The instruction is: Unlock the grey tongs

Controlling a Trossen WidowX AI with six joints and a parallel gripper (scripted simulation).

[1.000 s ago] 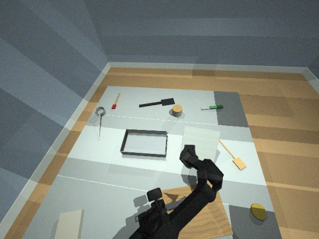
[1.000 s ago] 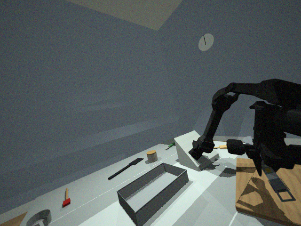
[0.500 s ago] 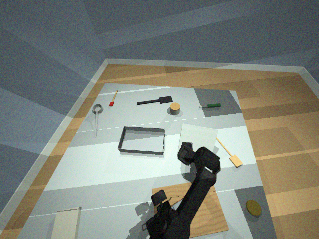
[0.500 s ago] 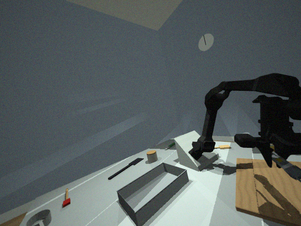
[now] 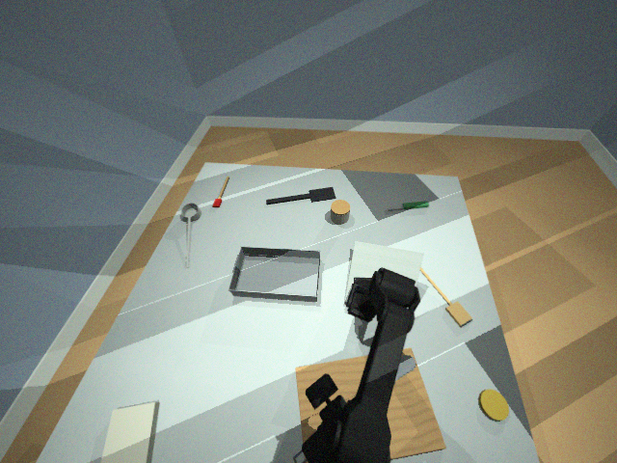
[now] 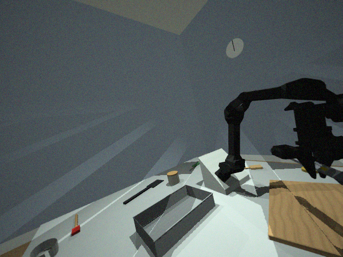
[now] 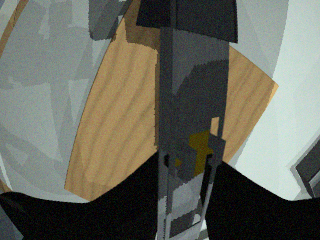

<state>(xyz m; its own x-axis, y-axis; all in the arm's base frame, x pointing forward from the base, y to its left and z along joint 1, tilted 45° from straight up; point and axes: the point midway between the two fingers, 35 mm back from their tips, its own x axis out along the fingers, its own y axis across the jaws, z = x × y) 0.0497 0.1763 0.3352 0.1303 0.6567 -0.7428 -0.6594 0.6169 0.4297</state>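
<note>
Right now my gripper tip is 140 mm above the wooden board, 70 mm past it and 40 mm to the left of it. Round my gripper tip: yellow disc: 420 mm behind, 140 mm below, 80 mm to the right; yellow lock piece: 30 mm above, 20 mm to the left, 20 mm ahead; roasting tin: 400 mm to the right, 240 mm ahead, 120 mm below.
</note>
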